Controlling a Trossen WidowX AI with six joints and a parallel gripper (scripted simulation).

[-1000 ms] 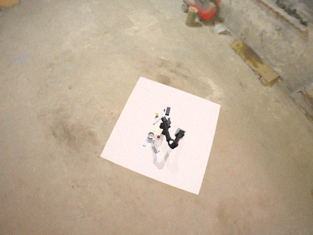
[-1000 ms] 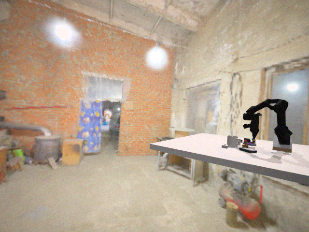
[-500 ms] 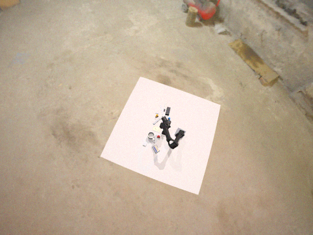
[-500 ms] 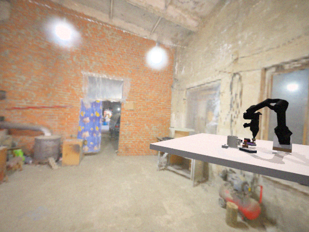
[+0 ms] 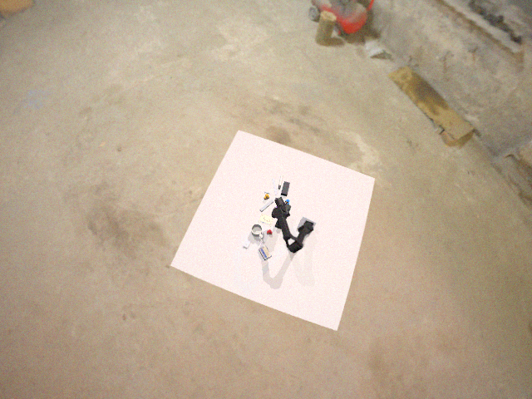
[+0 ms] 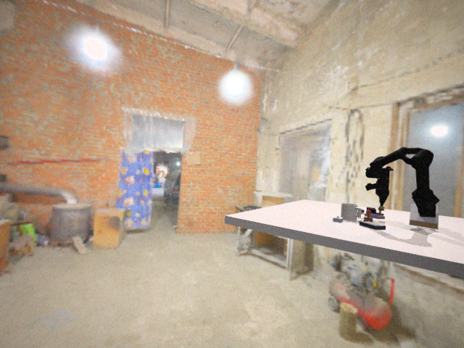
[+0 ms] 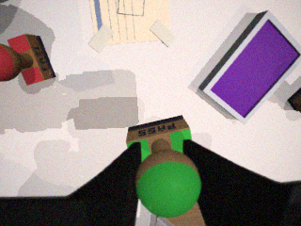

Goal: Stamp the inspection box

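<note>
Now: gripper tip 4 cm short of the purple ink pad, 10 cm to the left of it and 8 cm above it. Round my gripper tip: pass stamp (right at my gripper tip); cream card (11 cm ahead, 2 cm to the left, 9 cm below); red stamp (5 cm ahead, 11 cm to the left, 6 cm below).
</note>
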